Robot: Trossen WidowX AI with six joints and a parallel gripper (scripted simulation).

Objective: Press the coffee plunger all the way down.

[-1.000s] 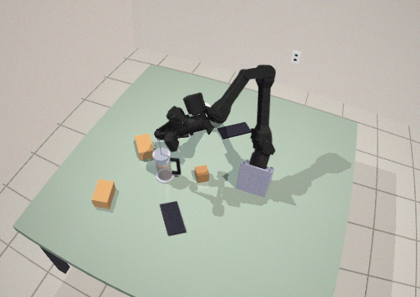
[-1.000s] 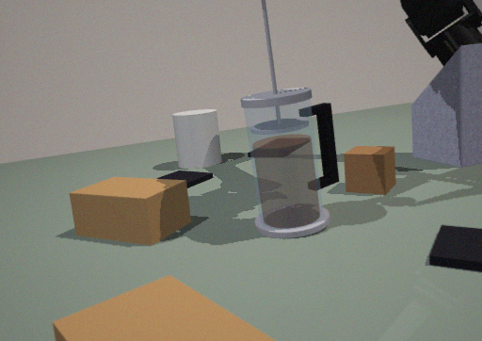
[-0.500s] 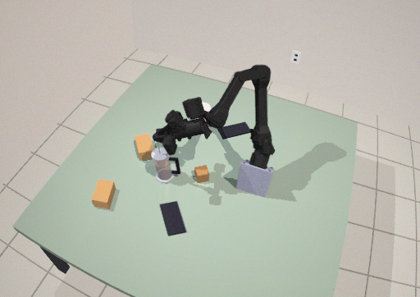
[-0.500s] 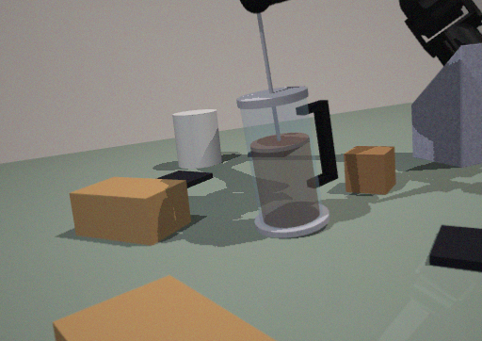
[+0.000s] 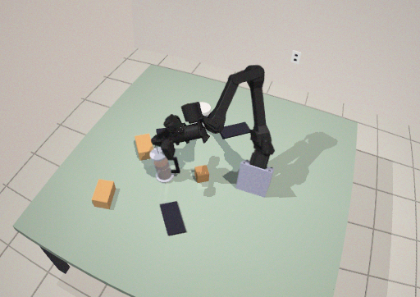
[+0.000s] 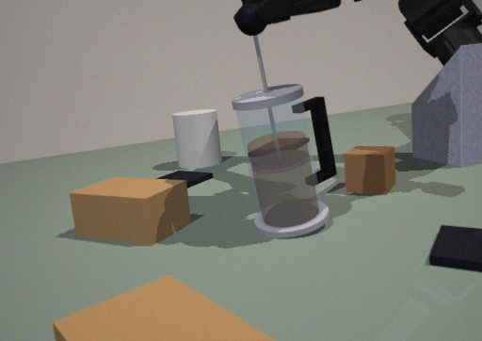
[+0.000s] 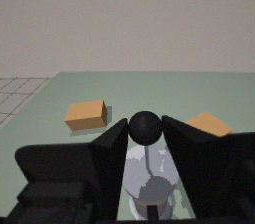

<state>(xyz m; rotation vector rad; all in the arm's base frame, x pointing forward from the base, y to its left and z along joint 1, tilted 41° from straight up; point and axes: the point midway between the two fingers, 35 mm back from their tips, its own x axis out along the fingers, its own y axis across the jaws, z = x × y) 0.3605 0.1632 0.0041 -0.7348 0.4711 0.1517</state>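
Now: gripper tip 4 cm past the coffee press, 1 cm to the left of it and 10 cm above it.
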